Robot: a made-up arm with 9 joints. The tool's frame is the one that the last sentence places. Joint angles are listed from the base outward.
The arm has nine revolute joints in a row. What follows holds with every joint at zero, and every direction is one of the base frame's.
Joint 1 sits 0.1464 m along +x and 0.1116 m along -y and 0.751 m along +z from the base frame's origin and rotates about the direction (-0.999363, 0.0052, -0.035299), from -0.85 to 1.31 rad.
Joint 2 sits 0.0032 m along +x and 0.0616 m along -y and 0.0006 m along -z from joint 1 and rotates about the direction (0.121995, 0.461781, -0.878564), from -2.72 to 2.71 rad.
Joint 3 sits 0.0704 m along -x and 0.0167 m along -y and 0.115 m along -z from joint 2 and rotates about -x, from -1.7 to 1.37 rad.
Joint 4 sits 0.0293 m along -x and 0.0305 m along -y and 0.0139 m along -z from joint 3 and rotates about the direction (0.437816, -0.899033, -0.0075), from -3.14 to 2.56 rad.
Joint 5 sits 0.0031 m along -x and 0.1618 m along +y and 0.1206 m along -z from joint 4 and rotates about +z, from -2.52 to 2.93 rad.
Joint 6 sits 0.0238 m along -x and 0.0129 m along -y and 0.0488 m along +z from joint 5 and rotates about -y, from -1.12 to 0.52 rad.
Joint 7 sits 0.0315 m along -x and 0.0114 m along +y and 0.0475 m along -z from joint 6 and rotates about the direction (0.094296, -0.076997, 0.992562), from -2.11 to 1.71 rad.
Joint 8 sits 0.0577 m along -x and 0.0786 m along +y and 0.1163 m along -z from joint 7 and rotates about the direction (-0.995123, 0.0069, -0.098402), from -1.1 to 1.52 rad.
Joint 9 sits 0.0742 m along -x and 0.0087 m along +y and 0.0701 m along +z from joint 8 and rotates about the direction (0.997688, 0.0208, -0.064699), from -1.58 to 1.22 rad.
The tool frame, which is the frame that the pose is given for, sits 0.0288 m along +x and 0.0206 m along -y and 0.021 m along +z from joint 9; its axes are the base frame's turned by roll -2.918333, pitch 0.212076 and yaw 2.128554 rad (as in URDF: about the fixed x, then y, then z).
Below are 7 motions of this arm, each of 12 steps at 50 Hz.
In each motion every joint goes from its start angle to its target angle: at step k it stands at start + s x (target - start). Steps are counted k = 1, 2, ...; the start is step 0. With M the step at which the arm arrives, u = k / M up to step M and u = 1 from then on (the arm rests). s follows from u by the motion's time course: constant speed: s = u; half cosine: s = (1 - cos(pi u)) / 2; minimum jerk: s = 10 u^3 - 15 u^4 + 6 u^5.
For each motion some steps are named. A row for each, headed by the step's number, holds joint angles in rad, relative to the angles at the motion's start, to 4 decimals.
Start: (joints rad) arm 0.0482 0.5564 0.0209 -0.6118 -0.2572 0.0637 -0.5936 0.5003 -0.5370
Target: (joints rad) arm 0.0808 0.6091 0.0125 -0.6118 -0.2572 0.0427 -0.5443 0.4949 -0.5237
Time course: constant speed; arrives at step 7
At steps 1, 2, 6, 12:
1: 0.0047 0.0075 -0.0012 0.0000 0.0000 -0.0030 0.0070 -0.0008 0.0019
2: 0.0093 0.0151 -0.0024 0.0000 0.0000 -0.0060 0.0141 -0.0015 0.0038
6: 0.0279 0.0452 -0.0072 0.0000 0.0000 -0.0180 0.0423 -0.0046 0.0114
12: 0.0326 0.0527 -0.0084 0.0000 0.0000 -0.0210 0.0493 -0.0054 0.0133

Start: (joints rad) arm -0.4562 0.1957 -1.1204 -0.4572 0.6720 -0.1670 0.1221 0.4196 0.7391
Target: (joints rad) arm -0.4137 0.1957 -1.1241 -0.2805 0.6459 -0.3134 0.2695 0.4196 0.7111
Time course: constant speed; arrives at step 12
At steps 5, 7, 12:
5: 0.0177 0.0000 -0.0015 0.0736 -0.0109 -0.0610 0.0614 0.0000 -0.0117
7: 0.0248 0.0000 -0.0022 0.1031 -0.0152 -0.0854 0.0860 0.0000 -0.0163
12: 0.0425 0.0000 -0.0037 0.1767 -0.0261 -0.1464 0.1474 0.0000 -0.0280

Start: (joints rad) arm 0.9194 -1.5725 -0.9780 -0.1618 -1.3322 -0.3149 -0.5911 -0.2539 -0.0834
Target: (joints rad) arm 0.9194 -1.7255 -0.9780 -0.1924 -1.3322 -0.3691 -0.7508 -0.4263 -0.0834
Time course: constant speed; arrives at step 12
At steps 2, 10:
2: 0.0000 -0.0255 0.0000 -0.0051 0.0000 -0.0090 -0.0266 -0.0287 0.0000
10: 0.0000 -0.1275 0.0000 -0.0255 0.0000 -0.0452 -0.1331 -0.1437 0.0000

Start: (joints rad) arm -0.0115 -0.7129 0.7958 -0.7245 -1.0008 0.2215 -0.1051 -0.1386 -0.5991
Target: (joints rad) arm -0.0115 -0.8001 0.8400 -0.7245 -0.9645 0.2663 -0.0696 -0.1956 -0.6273
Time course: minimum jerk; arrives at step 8
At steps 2, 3, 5, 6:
2: 0.0000 -0.0090 0.0046 0.0000 0.0038 0.0046 0.0037 -0.0059 -0.0029
3: 0.0000 -0.0240 0.0122 0.0000 0.0100 0.0123 0.0098 -0.0157 -0.0078
5: 0.0000 -0.0632 0.0320 0.0000 0.0263 0.0325 0.0257 -0.0413 -0.0204
6: 0.0000 -0.0782 0.0396 0.0000 0.0325 0.0402 0.0318 -0.0511 -0.0253

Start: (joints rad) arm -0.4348 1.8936 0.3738 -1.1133 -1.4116 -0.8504 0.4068 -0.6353 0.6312
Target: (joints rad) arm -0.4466 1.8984 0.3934 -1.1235 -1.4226 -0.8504 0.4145 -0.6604 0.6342
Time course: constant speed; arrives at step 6
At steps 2, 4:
2: -0.0039 0.0016 0.0065 -0.0034 -0.0037 0.0000 0.0026 -0.0084 0.0010
4: -0.0079 0.0032 0.0131 -0.0068 -0.0073 0.0000 0.0051 -0.0167 0.0020

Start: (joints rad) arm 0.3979 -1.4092 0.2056 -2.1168 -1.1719 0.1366 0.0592 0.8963 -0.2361
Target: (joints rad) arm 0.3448 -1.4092 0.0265 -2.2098 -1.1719 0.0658 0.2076 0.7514 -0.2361
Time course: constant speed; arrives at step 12
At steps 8, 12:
8: -0.0354 0.0000 -0.1194 -0.0620 0.0000 -0.0472 0.0989 -0.0966 0.0000
12: -0.0531 0.0000 -0.1791 -0.0930 0.0000 -0.0708 0.1484 -0.1449 0.0000

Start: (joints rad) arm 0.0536 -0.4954 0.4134 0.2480 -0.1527 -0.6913 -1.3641 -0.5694 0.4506
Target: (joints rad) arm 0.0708 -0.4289 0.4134 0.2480 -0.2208 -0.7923 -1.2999 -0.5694 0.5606
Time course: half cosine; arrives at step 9
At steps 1, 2, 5, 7, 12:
1: 0.0005 0.0020 0.0000 0.0000 -0.0021 -0.0030 0.0019 0.0000 0.0033
2: 0.0020 0.0078 0.0000 0.0000 -0.0080 -0.0118 0.0075 0.0000 0.0129
5: 0.0101 0.0390 0.0000 0.0000 -0.0400 -0.0593 0.0377 0.0000 0.0646
7: 0.0152 0.0587 0.0000 0.0000 -0.0601 -0.0892 0.0567 0.0000 0.0971
12: 0.0172 0.0665 0.0000 0.0000 -0.0681 -0.1010 0.0642 0.0000 0.1100

